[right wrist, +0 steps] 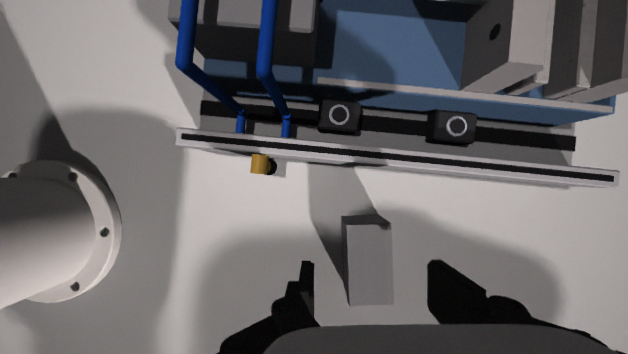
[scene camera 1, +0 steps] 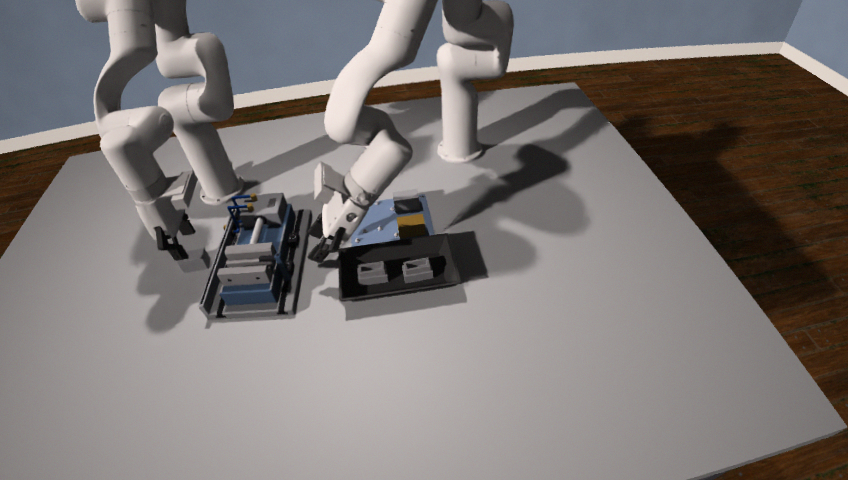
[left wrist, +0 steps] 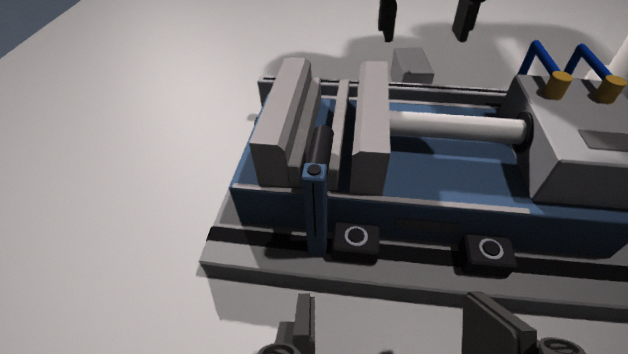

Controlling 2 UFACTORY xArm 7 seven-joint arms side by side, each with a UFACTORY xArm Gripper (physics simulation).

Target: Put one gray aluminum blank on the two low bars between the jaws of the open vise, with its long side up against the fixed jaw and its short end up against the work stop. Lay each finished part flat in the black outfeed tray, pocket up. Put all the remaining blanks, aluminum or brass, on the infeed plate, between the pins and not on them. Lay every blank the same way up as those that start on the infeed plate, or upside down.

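Seen in the pictures: left gripper, between the fingertips: (scene camera 1: 313, 247) (left wrist: 388, 325); right gripper, between the fingertips: (right wrist: 370, 284) (scene camera 1: 185, 246) (left wrist: 422, 36); left arm's base, origin of its link: (scene camera 1: 459, 150); right arm's base, origin of its link: (right wrist: 56, 229) (scene camera 1: 223, 190).
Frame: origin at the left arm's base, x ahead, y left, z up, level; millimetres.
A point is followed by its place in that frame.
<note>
A gray blank (scene camera 1: 195, 261) {x 286, y -691, z 31 mm} (left wrist: 413, 62) {x 270, y -696, z 36 mm} (right wrist: 369, 237) {x 269, y -682, z 36 mm} lies on the table left of the vise in the scene view. My right gripper (scene camera 1: 183, 242) {x 263, y -704, z 62 mm} (left wrist: 422, 36) {x 263, y -704, z 62 mm} (right wrist: 370, 284) {x 263, y -704, z 62 mm} is open, its fingers apart above and either side of the blank. My left gripper (scene camera 1: 326, 251) {x 349, y -407, z 69 mm} (left wrist: 388, 325) {x 349, y -407, z 69 mm} is open and empty between vise and tray. In the left wrist view the fixed jaw (left wrist: 280, 107) {x 401, y -533, z 96 mm}, moving jaw (left wrist: 372, 107) {x 343, y -530, z 96 mm}, a low bar (left wrist: 340, 125) {x 363, y -533, z 80 mm} and work stop (left wrist: 321, 142) {x 376, y -498, z 96 mm} show; no blank is seen between the jaws. Two finished parts (scene camera 1: 372, 272) {x 426, y -295, z 45 mm} (scene camera 1: 417, 270) {x 439, y -205, z 42 mm} lie pocket up in the black tray (scene camera 1: 395, 292) {x 483, y -257, z 41 mm}.
The blue infeed plate (scene camera 1: 383, 217) {x 231, y -250, z 9 mm} behind the tray holds a brass blank (scene camera 1: 410, 224) {x 307, y -195, z 44 mm} and a shaded gray blank (scene camera 1: 407, 205) {x 221, y -188, z 25 mm}, with pins beside them. Blue coolant pipes (left wrist: 536, 50) {x 218, y -581, z 108 mm} (right wrist: 265, 45) {x 215, y -582, z 110 mm} and a rail (right wrist: 400, 156) {x 289, y -626, z 50 mm} stand along the vise's side near the loose blank.
</note>
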